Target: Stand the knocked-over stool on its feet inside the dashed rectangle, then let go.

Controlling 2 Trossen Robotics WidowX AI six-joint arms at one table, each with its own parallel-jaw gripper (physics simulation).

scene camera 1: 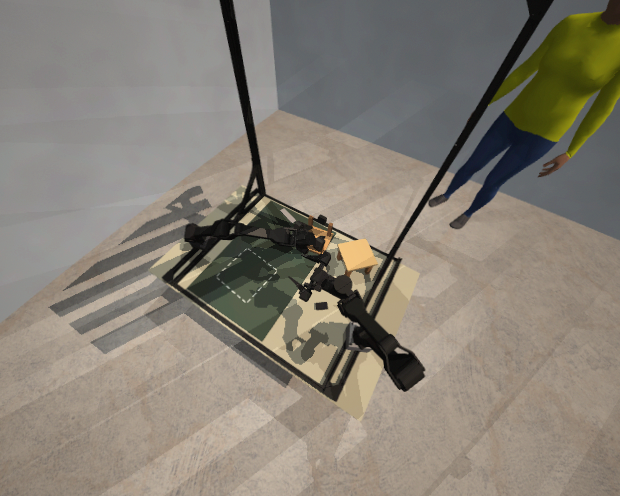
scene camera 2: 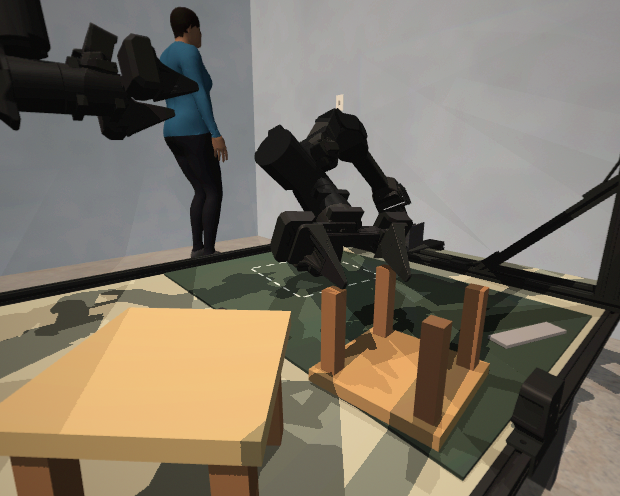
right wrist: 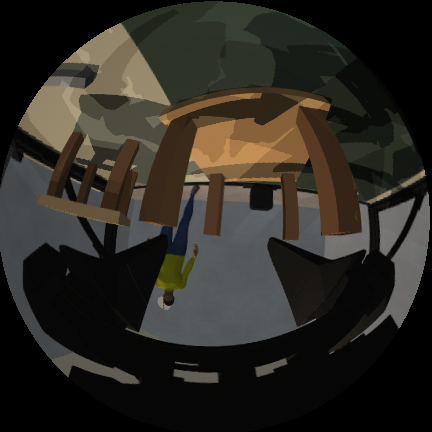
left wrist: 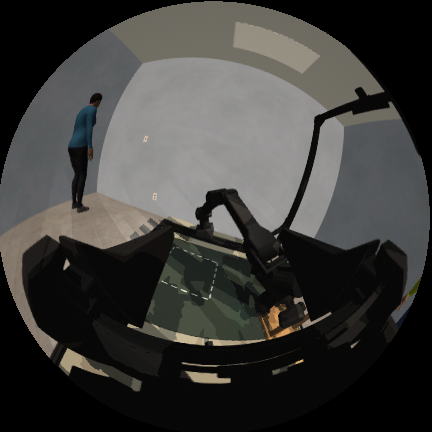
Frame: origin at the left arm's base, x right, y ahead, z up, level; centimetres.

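Where they show: left gripper, fingertip midpoint: (scene camera 1: 294, 265) (scene camera 2: 185, 100) (left wrist: 229, 232); right gripper, fingertip midpoint: (scene camera 1: 318, 232) (scene camera 2: 378, 282) (right wrist: 219, 241); left arm's base, origin of the base link: (scene camera 1: 361, 335); right arm's base, origin of the base link: (scene camera 1: 200, 237) (left wrist: 204, 226).
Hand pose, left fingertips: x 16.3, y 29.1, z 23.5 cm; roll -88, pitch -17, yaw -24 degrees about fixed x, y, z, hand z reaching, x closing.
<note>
Things, the pixels of their top centre, and the offset from my left fingertips. "pt": a spot on its surface instead.
- orange-brown stool, middle of its top: (right wrist: 248, 235) (scene camera 2: 406, 288) (left wrist: 295, 303) (scene camera 1: 316, 228) dx +34.8, dy -5.9, dz -22.5 cm
- white dashed rectangle, surface spot: (scene camera 2: 300, 296) (left wrist: 207, 298) (scene camera 1: 276, 271) pt dx +13.2, dy +12.3, dz -33.8 cm
- similar light wooden piece, middle of its top: (scene camera 2: 174, 353) (right wrist: 88, 217) (scene camera 1: 357, 253) dx +21.5, dy -27.2, dz -22.1 cm
- pale flat bar, middle of its top: (scene camera 2: 528, 332) (scene camera 1: 288, 215) dx +50.6, dy +12.1, dz -33.3 cm
- small black block, middle of its top: (scene camera 1: 321, 305) dx -2.6, dy -12.3, dz -32.9 cm
The orange-brown stool (scene camera 1: 318, 232) (scene camera 2: 387, 362) (left wrist: 274, 320) (right wrist: 250, 145) lies upside down, its seat flat at the dark green mat's edge and its four legs pointing up. It is outside the white dashed rectangle (scene camera 1: 277, 270) (scene camera 2: 302, 296) (left wrist: 209, 299), which is marked on the mat. My right gripper (scene camera 2: 376, 282) (right wrist: 219, 241) is open and empty, its fingers spread near the upturned legs; it partly covers the stool in scene camera 1. My left gripper (scene camera 1: 295, 265) (scene camera 2: 185, 100) (left wrist: 229, 232) is open and empty, raised above the table and apart from the stool.
A similar light wooden piece (scene camera 1: 355, 254) (scene camera 2: 155, 377) (right wrist: 85, 212) stands upright on its legs beside the stool. A pale flat bar (scene camera 1: 288, 215) (scene camera 2: 527, 335) lies on the mat. A small black block (scene camera 1: 321, 306) lies below my left gripper in scene camera 1. A black frame borders the table.
</note>
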